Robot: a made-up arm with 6 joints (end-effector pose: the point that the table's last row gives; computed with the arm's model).
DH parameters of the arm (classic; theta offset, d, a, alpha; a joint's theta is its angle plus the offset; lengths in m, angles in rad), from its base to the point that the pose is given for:
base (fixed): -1.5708 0.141 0 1.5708
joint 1: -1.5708 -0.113 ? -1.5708
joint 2: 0 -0.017 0.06 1.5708
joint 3: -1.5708 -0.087 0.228 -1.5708
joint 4: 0 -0.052 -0.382 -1.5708
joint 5: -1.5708 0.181 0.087 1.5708
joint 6: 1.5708 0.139 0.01 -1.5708
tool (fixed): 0 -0.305 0 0
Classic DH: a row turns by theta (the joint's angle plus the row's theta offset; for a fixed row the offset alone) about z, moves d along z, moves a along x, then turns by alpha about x.
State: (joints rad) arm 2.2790 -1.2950 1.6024 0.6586 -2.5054 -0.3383
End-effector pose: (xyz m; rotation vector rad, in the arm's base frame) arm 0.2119 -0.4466 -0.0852 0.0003 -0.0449 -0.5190
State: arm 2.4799 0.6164 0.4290 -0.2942 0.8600 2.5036
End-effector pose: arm 0.5508 0.1710 0.2133 -0.0602 -1.1241 2.4086
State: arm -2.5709 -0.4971 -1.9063 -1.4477 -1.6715 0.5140
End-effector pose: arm 0.9999 0.5627 0.3643 1.9861 -0.0634 -1.8824
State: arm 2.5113 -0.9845 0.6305 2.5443 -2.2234 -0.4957
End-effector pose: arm -0.1711 -0.7755 -0.1454 -0.6394 0.9076 1.6196
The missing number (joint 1, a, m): 0.371
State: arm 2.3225 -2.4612 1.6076 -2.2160 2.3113 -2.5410
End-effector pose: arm -0.5373 -0.0531 0.4071 -2.3452 1.3295 -0.6985
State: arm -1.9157 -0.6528 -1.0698 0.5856 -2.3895 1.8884
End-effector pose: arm 0.2411 0.7755 0.1831 1.3332 -1.3885 0.3823
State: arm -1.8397 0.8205 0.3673 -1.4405 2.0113 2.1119
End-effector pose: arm 0.7548 0.0845 0.7329 -2.6625 0.4888 1.3146
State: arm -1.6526 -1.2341 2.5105 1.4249 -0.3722 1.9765
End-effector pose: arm 0.0017 0.0246 0.4845 -0.8160 -2.7427 0.2804
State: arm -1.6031 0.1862 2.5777 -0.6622 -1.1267 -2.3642
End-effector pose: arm 0.4086 0.5372 0.3470 -1.6491 1.3903 -1.8801
